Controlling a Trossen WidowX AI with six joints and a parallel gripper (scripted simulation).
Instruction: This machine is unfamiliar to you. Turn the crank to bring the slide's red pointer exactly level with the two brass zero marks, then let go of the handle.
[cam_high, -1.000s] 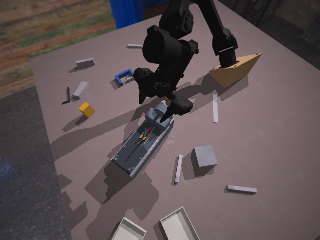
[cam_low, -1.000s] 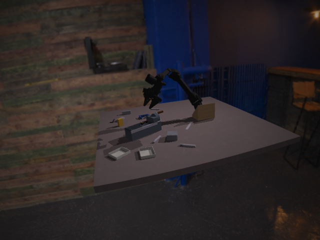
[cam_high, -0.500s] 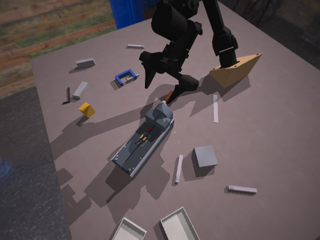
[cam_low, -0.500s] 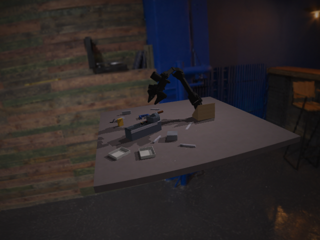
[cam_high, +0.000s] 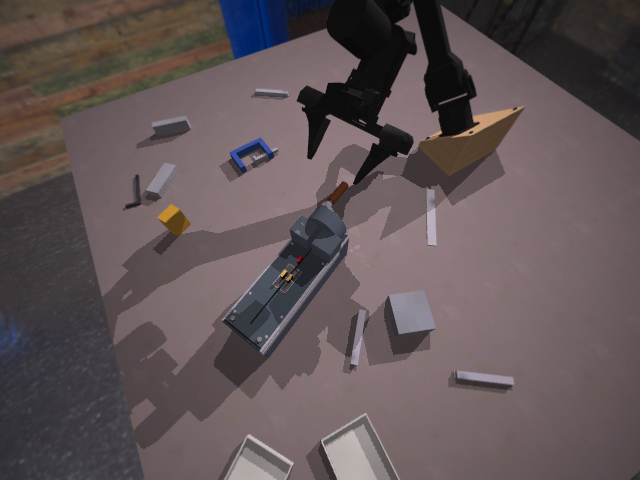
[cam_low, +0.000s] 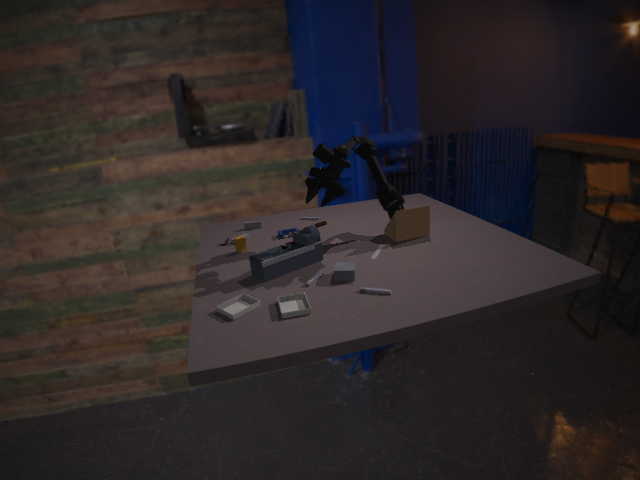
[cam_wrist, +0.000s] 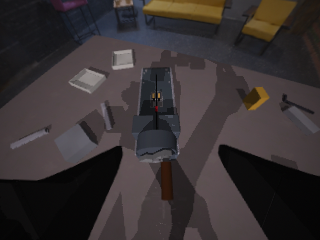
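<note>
My gripper tip is 8 cm above the brown crank handle, 2 cm past it and 1 cm to the left of it. The rest, counted from my gripper tip: grey block 24 cm to the left, 18 cm below, 3 cm behind; blue clamp 29 cm to the right, 19 cm below, 5 cm ahead; red pointer 12 cm below, 11 cm ahead, 6 cm to the left.
</note>
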